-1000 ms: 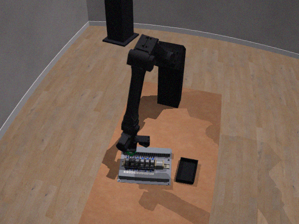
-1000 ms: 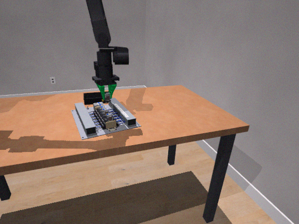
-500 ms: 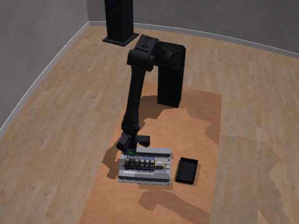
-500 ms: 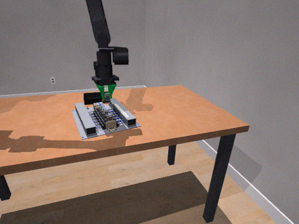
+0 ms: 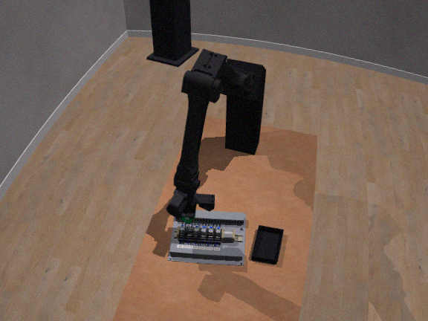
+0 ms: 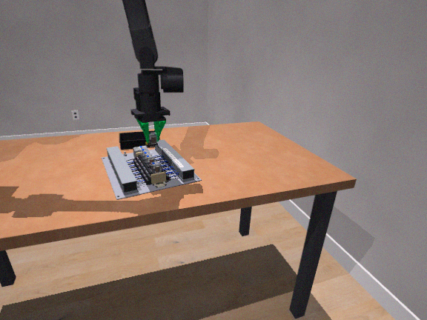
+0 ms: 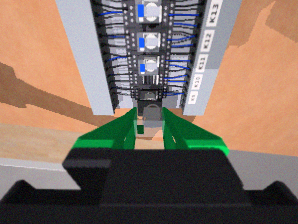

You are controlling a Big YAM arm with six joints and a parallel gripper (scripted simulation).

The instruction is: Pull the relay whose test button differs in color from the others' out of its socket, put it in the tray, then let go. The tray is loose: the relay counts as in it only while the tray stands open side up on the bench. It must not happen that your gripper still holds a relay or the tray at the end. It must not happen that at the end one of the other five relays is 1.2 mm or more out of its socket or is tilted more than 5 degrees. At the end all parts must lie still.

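My gripper is now 32 cm to the right of the black tray, 12 cm above it and 11 cm past it. The rest, counted from my hand: grey relay (right at my hand).
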